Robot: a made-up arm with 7 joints. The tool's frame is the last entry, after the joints. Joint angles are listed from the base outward.
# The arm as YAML. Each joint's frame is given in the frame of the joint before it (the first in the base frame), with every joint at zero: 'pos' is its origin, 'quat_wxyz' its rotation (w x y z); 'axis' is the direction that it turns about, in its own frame. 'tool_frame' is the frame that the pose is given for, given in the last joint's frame.
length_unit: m
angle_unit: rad
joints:
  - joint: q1
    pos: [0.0, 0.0, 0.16]
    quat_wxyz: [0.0, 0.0, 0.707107, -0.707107]
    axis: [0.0, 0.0, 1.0]
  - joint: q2
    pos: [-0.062, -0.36, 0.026]
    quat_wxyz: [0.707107, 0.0, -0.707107, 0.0]
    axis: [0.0, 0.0, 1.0]
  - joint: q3
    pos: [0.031, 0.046, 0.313]
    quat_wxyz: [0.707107, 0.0, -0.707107, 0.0]
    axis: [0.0, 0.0, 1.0]
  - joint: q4
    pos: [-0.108, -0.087, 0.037]
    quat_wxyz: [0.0, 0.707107, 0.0, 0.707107]
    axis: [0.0, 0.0, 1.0]
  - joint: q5
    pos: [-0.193, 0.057, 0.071]
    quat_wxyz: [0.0, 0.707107, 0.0, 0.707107]
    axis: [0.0, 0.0, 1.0]
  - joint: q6
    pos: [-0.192, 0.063, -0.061]
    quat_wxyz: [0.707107, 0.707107, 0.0, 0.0]
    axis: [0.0, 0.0, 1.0]
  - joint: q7
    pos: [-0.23, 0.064, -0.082]
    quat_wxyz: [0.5, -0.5, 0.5, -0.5]
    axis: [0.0, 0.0, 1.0]
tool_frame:
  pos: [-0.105, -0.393, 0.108]
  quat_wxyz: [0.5, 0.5, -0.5, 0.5]
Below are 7 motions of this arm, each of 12 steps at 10 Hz.
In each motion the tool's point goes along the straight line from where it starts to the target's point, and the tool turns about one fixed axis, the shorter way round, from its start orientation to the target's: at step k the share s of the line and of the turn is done. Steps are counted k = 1, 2, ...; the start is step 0. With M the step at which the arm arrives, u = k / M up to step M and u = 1 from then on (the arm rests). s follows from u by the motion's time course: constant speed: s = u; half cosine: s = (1 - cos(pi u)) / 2; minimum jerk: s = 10 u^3 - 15 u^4 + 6 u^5.
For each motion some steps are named. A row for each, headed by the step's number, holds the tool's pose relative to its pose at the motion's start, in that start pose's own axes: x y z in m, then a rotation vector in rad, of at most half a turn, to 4 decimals.
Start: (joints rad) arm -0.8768 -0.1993 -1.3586 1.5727 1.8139 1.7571 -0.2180
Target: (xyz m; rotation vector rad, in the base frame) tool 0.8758 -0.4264 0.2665 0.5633 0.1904 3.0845
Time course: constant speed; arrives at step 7
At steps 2, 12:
2: 0.0900 0.0030 0.0193 -0.0158 0.2195 -0.0794
12: 0.3151 0.0103 0.0675 -0.0554 0.7681 -0.2777

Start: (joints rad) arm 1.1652 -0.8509 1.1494 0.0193 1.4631 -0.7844 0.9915
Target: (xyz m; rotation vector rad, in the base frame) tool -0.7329 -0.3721 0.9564 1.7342 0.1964 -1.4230
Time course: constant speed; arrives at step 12
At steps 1, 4, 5, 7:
1: 0.0465 -0.0188 -0.0129 0.0614 0.0777 0.0433
4: 0.1861 -0.0752 -0.0515 0.2458 0.3109 0.1733
5: 0.2326 -0.0940 -0.0644 0.3072 0.3886 0.2166
7: 0.3257 -0.1316 -0.0902 0.4301 0.5440 0.3032

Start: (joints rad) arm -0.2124 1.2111 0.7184 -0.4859 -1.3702 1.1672 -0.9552
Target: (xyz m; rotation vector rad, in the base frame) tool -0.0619 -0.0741 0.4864 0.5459 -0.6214 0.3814
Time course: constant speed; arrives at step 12
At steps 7, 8, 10, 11, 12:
7: 0.1972 -0.1569 0.0849 0.5091 0.3094 -0.2770
8: 0.2254 -0.1793 0.0970 0.5818 0.3537 -0.3165
10: 0.2818 -0.2241 0.1212 0.7273 0.4421 -0.3956
11: 0.3099 -0.2465 0.1334 0.8000 0.4863 -0.4352
12: 0.3381 -0.2690 0.1455 0.8727 0.5305 -0.4748

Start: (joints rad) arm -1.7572 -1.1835 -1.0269 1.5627 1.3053 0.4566 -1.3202
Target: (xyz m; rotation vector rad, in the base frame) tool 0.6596 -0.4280 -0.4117 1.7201 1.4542 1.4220
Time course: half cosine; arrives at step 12
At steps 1, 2, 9, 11, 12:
1: -0.0020 -0.0046 -0.0047 0.0133 -0.0092 -0.0005
2: -0.0080 -0.0180 -0.0185 0.0523 -0.0363 -0.0018
9: -0.1021 -0.2299 -0.2359 0.6660 -0.4627 -0.0230
11: -0.1176 -0.2648 -0.2716 0.7670 -0.5328 -0.0265
12: -0.1196 -0.2694 -0.2763 0.7803 -0.5421 -0.0270

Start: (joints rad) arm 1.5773 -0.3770 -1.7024 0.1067 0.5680 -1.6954 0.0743
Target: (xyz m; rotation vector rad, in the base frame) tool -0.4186 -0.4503 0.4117 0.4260 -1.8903 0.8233
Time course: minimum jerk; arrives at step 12
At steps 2, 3, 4, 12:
2: 0.0092 0.0013 -0.0084 0.0078 0.0399 0.0334
3: 0.0269 0.0037 -0.0245 0.0227 0.1164 0.0974
4: 0.0546 0.0074 -0.0497 0.0460 0.2360 0.1974
12: 0.2600 0.0354 -0.2367 0.2191 1.1245 0.9405

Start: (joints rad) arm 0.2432 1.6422 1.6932 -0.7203 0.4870 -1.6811 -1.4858
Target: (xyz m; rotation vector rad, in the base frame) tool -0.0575 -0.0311 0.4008 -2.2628 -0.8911 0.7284
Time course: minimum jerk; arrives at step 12
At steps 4, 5, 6, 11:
4: -0.0829 0.0404 -0.0202 -0.1394 -0.1013 -0.1365
5: -0.1370 0.0667 -0.0334 -0.2302 -0.1674 -0.2254
6: -0.1976 0.0962 -0.0482 -0.3320 -0.2414 -0.3251
11: -0.3932 0.1915 -0.0959 -0.6606 -0.4804 -0.6470

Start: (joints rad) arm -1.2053 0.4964 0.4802 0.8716 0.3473 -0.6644 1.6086
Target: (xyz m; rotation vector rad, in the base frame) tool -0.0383 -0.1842 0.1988 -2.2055 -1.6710 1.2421
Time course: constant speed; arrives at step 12
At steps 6, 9, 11, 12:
6: 0.1607 -0.0675 -0.0394 -0.3905 0.5181 -0.0403
9: 0.2410 -0.1012 -0.0591 -0.5857 0.7771 -0.0605
11: 0.2946 -0.1237 -0.0722 -0.7159 0.9498 -0.0739
12: 0.3214 -0.1349 -0.0788 -0.7809 1.0361 -0.0807

